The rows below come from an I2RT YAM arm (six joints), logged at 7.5 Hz.
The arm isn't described. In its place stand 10 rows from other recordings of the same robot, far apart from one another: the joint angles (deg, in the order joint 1, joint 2, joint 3, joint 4, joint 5, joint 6), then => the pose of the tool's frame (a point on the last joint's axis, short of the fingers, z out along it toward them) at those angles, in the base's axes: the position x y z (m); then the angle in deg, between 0 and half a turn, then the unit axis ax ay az.
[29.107 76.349 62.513 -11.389 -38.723 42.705] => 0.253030, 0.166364, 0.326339, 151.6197, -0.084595, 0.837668, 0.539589
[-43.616 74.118 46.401 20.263 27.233 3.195] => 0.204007, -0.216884, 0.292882, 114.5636, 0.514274, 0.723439, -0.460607
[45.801 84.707 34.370 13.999 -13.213 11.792] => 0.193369, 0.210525, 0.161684, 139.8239, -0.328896, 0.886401, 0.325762
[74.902 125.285 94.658 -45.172 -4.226 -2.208] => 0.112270, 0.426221, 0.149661, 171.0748, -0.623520, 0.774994, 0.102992
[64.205 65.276 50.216 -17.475 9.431 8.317] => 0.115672, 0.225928, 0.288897, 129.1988, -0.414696, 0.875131, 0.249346
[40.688 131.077 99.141 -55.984 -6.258 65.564] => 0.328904, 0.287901, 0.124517, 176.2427, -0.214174, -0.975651, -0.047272
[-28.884 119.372 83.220 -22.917 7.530 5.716] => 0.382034, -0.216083, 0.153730, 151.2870, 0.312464, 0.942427, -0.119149
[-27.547 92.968 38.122 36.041 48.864 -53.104] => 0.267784, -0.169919, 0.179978, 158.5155, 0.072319, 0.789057, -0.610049
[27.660 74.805 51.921 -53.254 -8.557 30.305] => 0.197728, 0.109614, 0.222254, 172.0429, 0.013880, 0.992261, 0.123391
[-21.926 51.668 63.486 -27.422 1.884 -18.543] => 0.175190, -0.071780, 0.400020, 111.5209, 0.040456, 0.962635, -0.267764
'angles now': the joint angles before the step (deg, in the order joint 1, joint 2, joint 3, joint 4, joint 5, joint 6). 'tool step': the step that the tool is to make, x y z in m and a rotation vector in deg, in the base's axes. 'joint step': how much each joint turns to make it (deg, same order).
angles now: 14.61, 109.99, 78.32, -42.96, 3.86, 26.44
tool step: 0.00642, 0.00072, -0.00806, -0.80, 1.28, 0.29
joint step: -0.11, 2.36, 1.53, -0.58, 0.34, -0.50
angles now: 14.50, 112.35, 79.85, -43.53, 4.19, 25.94
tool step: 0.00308, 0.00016, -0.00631, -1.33, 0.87, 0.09
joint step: 0.00, 1.48, 0.71, -0.38, 1.02, -0.33
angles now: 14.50, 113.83, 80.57, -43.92, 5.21, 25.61
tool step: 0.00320, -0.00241, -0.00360, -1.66, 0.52, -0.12
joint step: -0.33, 1.10, 0.79, -0.56, 1.40, -0.53
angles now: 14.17, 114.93, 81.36, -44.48, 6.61, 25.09
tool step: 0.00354, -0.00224, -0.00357, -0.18, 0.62, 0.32
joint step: -0.45, 1.06, 0.76, -0.26, -0.13, -0.77
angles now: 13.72, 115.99, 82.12, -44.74, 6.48, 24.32
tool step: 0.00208, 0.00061, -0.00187, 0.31, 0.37, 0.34
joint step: -0.03, 0.67, 0.58, -0.17, -0.45, -0.28
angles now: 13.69, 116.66, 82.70, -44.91, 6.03, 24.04
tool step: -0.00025, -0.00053, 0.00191, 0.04, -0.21, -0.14
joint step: -0.06, -0.29, 0.01, -0.09, 0.03, 0.07
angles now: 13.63, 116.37, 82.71, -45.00, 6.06, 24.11
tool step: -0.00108, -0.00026, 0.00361, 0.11, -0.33, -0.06
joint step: 0.00, -0.61, -0.08, -0.20, -0.02, 0.06
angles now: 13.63, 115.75, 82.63, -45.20, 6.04, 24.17
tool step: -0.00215, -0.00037, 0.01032, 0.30, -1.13, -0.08
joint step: 0.02, -1.58, 0.04, -0.47, 0.00, 0.10
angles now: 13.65, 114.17, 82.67, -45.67, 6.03, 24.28
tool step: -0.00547, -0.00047, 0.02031, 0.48, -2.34, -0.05
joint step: 0.14, -3.23, -0.03, -0.82, 0.13, 0.16
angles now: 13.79, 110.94, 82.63, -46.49, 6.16, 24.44
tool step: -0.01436, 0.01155, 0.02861, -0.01, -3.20, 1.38
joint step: 2.33, -4.78, -0.15, -1.61, 1.07, 0.67
